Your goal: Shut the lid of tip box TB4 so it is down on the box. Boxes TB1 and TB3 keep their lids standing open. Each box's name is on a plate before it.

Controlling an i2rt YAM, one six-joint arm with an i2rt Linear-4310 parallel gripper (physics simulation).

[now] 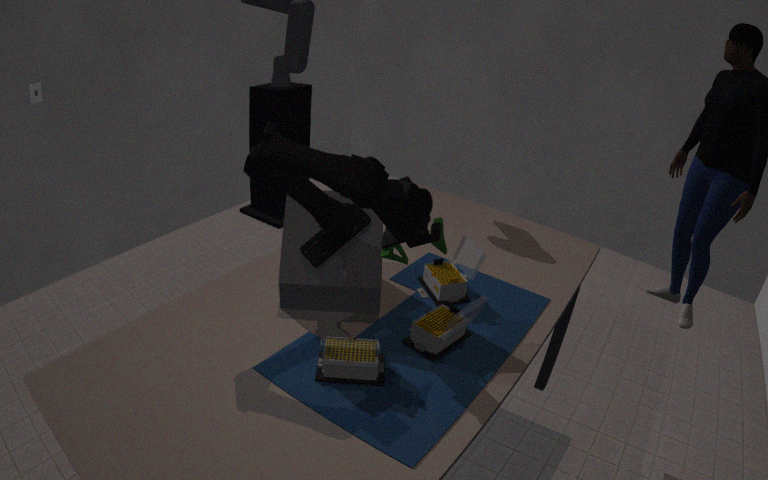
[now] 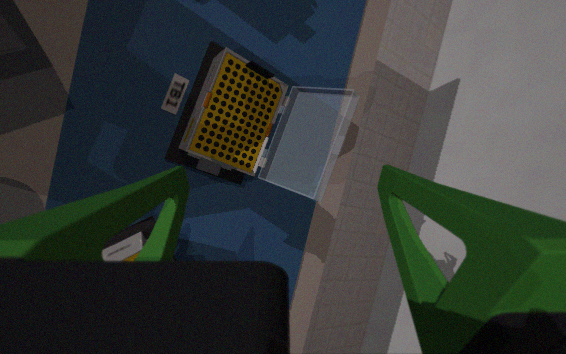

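Pixels of known places: gripper, fingertip midpoint: [image 1: 426, 257] [image 2: 283, 176]; arm's base, origin of the base link: [image 1: 335, 235].
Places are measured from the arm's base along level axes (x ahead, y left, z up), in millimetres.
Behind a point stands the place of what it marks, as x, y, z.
My gripper [image 1: 425, 256] {304, -55, 69} [image 2: 283, 176] {304, -55, 69} is open and empty, high above the table. Box TB1 [image 1: 437, 336] {365, -64, -121} [image 2: 235, 110] {334, -2, -121} has a yellow grid, and its clear lid [image 1: 472, 310] {426, -27, -39} [image 2: 309, 135] {413, -11, -78} stands open on the table-edge side. Its name plate [image 2: 175, 93] {274, 5, -176} reads TB1. The rear box [image 1: 451, 289] {281, 167, -136} has its clear lid [image 1: 468, 258] {277, 268, -82} open. The front-left box [image 1: 350, 369] {265, -270, -140} shows its grid through what looks like clear plastic; its lid position is hard to tell. Part of another box [image 2: 125, 246] {251, -176, -145} shows behind my left finger. Which box is TB4 cannot be read.
The boxes stand on a blue mat [image 1: 509, 300] {426, 284, -177} [image 2: 115, 45] {207, 37, -178} near the table's edge. The grey pedestal [image 1: 331, 294] {54, -80, -125} stands left of the mat. A person [image 1: 730, 124] stands beyond the table at the right. Another robot arm stands on a black stand [image 1: 280, 113] at the back.
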